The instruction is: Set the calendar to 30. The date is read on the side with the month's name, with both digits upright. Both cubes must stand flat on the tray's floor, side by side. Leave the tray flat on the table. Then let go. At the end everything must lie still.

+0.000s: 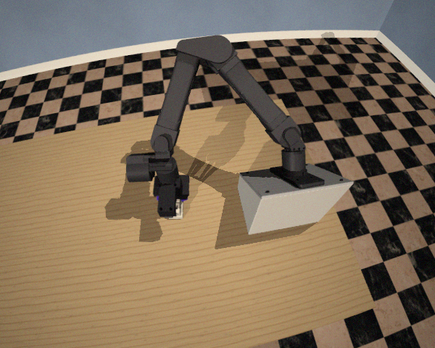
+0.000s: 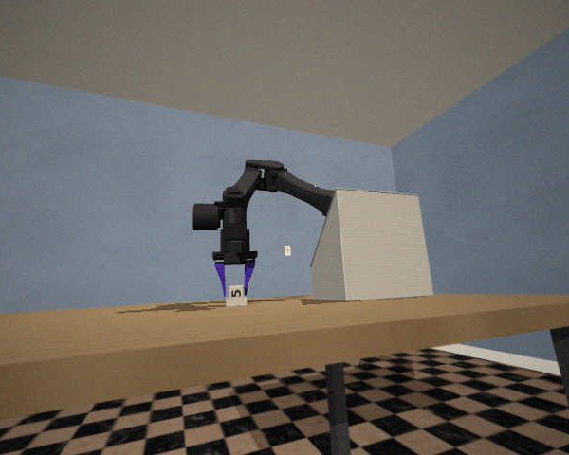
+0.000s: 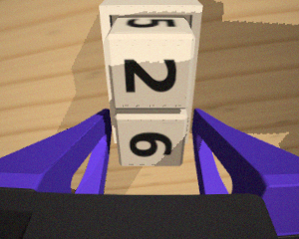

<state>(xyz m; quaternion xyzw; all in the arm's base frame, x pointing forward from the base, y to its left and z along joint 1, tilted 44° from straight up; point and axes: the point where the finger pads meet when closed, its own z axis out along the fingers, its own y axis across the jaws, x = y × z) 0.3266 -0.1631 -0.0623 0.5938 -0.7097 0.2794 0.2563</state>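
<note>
The white tray is 2 cm to the left of my hand and 2 cm below it.
</note>
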